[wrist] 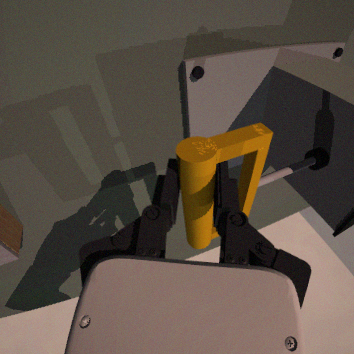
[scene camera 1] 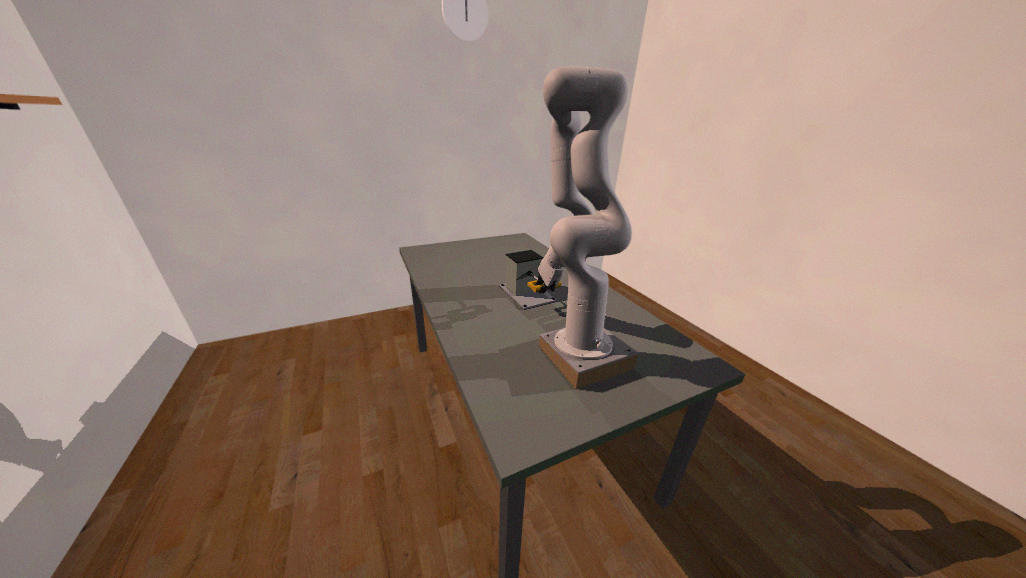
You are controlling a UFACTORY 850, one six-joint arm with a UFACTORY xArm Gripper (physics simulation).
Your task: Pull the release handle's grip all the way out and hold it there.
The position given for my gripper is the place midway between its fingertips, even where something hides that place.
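Observation:
What I can see is a light base plate [wrist: 224,91], and there's my own gripper [wrist: 197,171] as well.

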